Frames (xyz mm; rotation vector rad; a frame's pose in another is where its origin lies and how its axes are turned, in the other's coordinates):
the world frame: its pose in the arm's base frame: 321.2 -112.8 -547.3 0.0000 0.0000 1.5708
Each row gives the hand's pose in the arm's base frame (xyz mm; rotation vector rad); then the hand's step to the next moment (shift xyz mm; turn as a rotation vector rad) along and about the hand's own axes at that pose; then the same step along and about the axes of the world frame.
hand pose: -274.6 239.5 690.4 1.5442 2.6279 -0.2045
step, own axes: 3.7 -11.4 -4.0 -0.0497 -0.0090 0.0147
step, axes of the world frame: -1.7 11.8 4.2 -0.0495 -0.0164 -0.0068
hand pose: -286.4 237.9 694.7 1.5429 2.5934 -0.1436
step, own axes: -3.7 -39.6 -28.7 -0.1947 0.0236 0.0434
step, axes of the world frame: -18.0 34.6 29.7 -0.1640 -0.1152 -0.0138
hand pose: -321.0 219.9 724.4 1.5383 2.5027 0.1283
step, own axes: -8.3 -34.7 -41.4 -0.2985 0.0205 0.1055
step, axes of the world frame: -21.9 35.6 35.3 -0.2597 -0.1713 -0.0621
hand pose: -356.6 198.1 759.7 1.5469 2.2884 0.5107
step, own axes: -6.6 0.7 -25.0 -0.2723 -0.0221 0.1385
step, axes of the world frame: -8.6 8.6 22.8 -0.2464 -0.1426 -0.1130
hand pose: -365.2 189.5 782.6 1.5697 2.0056 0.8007
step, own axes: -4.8 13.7 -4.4 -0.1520 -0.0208 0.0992
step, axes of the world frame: -2.9 -7.7 12.7 -0.1356 -0.0885 -0.0847
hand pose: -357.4 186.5 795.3 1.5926 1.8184 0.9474
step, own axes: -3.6 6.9 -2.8 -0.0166 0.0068 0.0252
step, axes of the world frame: -3.6 -2.6 7.0 -0.0121 -0.0264 -0.0108
